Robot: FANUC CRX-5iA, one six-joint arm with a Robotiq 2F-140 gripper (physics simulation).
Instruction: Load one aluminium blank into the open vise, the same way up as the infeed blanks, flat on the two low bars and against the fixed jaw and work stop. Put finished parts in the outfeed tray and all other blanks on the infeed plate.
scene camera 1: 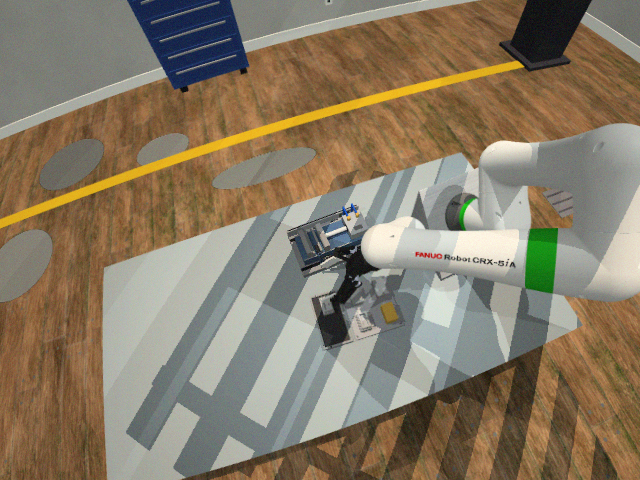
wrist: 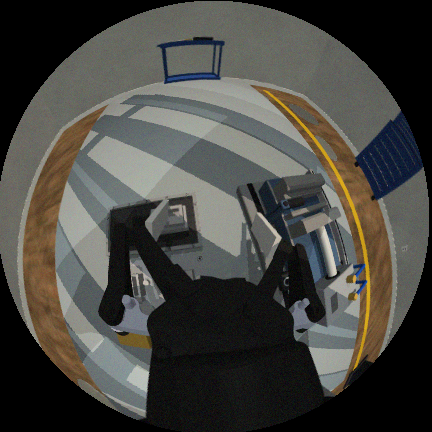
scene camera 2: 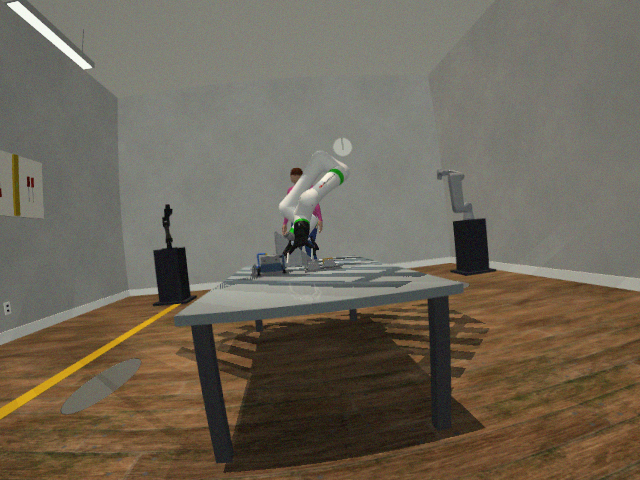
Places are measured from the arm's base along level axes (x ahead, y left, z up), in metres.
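Where they show: gripper, between the fingertips: (scene camera 1: 324,283) (wrist: 211,215) (scene camera 2: 300,262); arm's base, origin of its link: (scene camera 1: 463,214).
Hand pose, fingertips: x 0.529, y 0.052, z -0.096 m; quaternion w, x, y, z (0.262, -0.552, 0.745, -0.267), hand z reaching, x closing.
Note:
Things, the pixels of their centre, and the offset from my fingertips.
- grey stepped part, middle of its body: (wrist: 168,218) (scene camera 1: 326,304) dx +0.014, dy +0.069, dz -0.026 m
- vise, middle of its body: (wrist: 314,243) (scene camera 1: 331,236) (scene camera 2: 269,264) dx -0.078, dy -0.169, dz +0.000 m
- yellow block, middle of its body: (wrist: 135,333) (scene camera 1: 389,313) dx -0.179, dy +0.162, dz -0.024 m
My gripper (scene camera 1: 334,281) (scene camera 2: 299,255) (wrist: 211,215) is open and empty above the table, between the vise and the dark tray. One fingertip is over the dark tray (scene camera 1: 333,331) (wrist: 192,238), the other beside the vise. A grey stepped part (scene camera 1: 326,304) (wrist: 177,218) lies in that tray; whether it is finished I cannot tell. The vise (scene camera 1: 333,233) (wrist: 325,250) stands open, and I see no blank between its jaws. Light metal pieces (scene camera 1: 363,321) (wrist: 139,286) rest on the grey plate beside the tray, partly hidden by a finger in the wrist view.
A yellow block (scene camera 1: 388,312) (scene camera 2: 327,259) (wrist: 134,341) lies at the far end of the grey plate. Blue fittings (scene camera 1: 349,209) (wrist: 359,277) stand up at the vise's end. The arm (scene camera 1: 465,253) reaches over the table from the robot's base side.

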